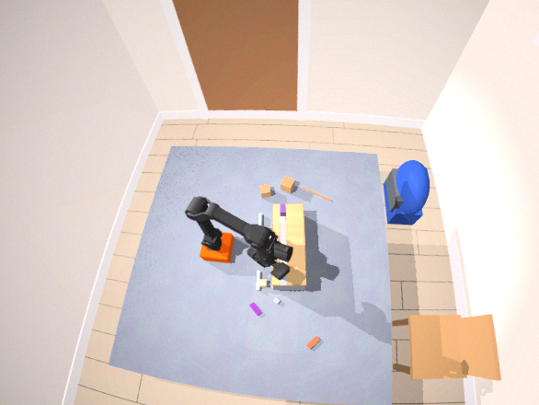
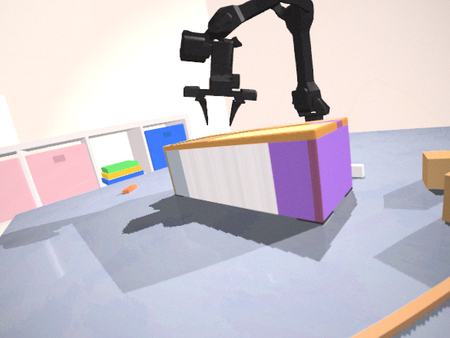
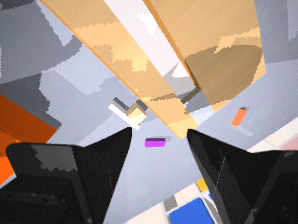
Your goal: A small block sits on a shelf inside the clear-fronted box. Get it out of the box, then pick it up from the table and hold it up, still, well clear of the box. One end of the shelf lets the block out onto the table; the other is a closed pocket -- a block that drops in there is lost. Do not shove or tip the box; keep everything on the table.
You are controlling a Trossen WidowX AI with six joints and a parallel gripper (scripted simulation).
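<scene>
The tan block lies 130 mm below my gripper tip, 40 mm behind it and 30 mm to the right of it. Also, from my gripper tip: long box 140 mm to the left, 90 mm below, 40 mm ahead; then grey metal block 140 mm below, 110 mm to the right, 20 mm ahead; then thin stick 460 mm to the left, 220 mm ahead, 150 mm below.
</scene>
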